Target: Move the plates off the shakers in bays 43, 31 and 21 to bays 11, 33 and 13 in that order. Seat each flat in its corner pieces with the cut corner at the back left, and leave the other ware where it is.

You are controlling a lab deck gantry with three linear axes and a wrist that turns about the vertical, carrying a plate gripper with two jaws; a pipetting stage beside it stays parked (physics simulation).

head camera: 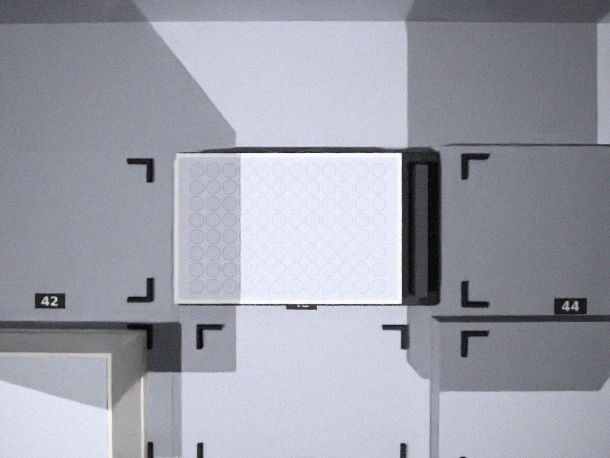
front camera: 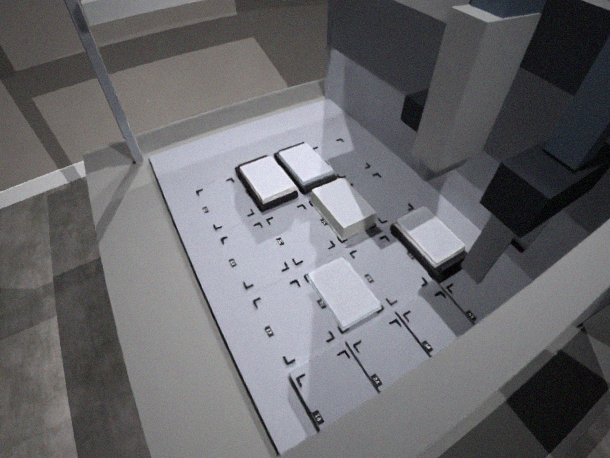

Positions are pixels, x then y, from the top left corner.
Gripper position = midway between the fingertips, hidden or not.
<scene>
my gripper: front camera 493, 258; not seen in the head camera view (out of frame)
pale block-like ware: head camera; front camera
same spot on bay 33: (front camera: 395, 277) = (head camera: 339, 396)
same spot on pale block-like ware: (head camera: 71, 385) = (front camera: 363, 209)
</scene>
